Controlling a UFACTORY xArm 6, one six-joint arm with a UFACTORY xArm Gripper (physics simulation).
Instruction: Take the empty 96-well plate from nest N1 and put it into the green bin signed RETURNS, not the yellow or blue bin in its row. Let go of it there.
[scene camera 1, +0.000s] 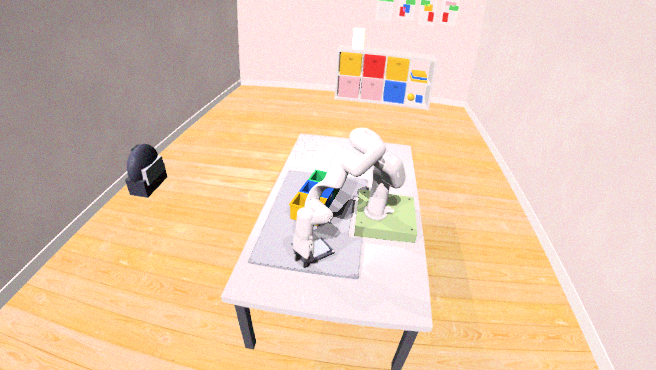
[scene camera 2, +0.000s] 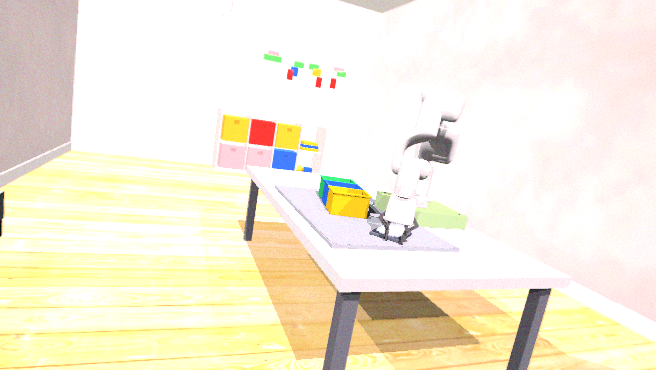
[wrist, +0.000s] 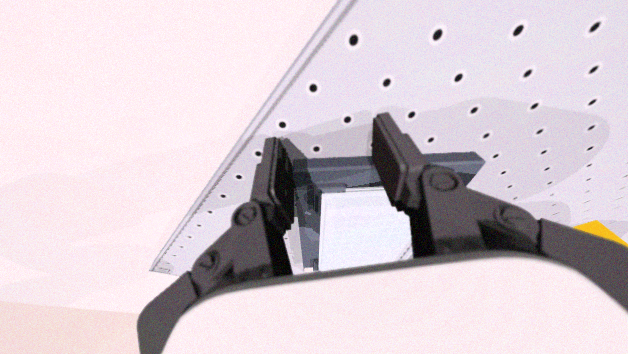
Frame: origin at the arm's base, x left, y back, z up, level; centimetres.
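Where they show: gripper, fingertip midpoint: (scene camera 1: 301, 263) (scene camera 2: 393, 241) (wrist: 328, 146); arm's base, origin of the base link: (scene camera 1: 375, 212).
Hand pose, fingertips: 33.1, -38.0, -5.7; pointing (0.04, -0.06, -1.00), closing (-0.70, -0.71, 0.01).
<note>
Things, the pixels of their centre, and the offset from my fingertips, as dx, dy, dz. "*": a spot on its surface instead.
- pale 96-well plate, body centre: (wrist: 368, 242) (scene camera 2: 392, 229) (scene camera 1: 314, 249) -8.3, +5.5, +1.5
- dark nest, body centre: (wrist: 366, 231) (scene camera 2: 391, 232) (scene camera 1: 313, 250) -8.3, +5.5, +0.5
- green bin, surface spot: (scene camera 2: 322, 189) * -59.5, +1.9, +4.3
- blue bin, body centre: (scene camera 2: 341, 195) (scene camera 1: 316, 196) -48.3, +6.3, +4.6
The pale 96-well plate (scene camera 1: 322, 246) (wrist: 362, 225) lies in the dark nest (scene camera 1: 331, 251) (wrist: 340, 167) near the front of the grey board. My gripper (scene camera 1: 301, 260) (scene camera 2: 394, 240) (wrist: 328, 146) points down at the plate's front-left side. Its fingers stand partly open, and I see nothing held between them. In the wrist view the right finger hides the plate's right part. The green bin (scene camera 1: 318, 175) (scene camera 2: 322, 189) stands at the far end of the bin row. Its sign cannot be read.
The blue bin (scene camera 1: 309, 186) and the yellow bin (scene camera 1: 298, 206) (scene camera 2: 348, 203) (wrist: 597, 231) stand in the same row, yellow nearest my gripper. The arm stands on a green base block (scene camera 1: 385, 232) (scene camera 2: 440, 220) at the right. Dark items stand between the bins and this block.
</note>
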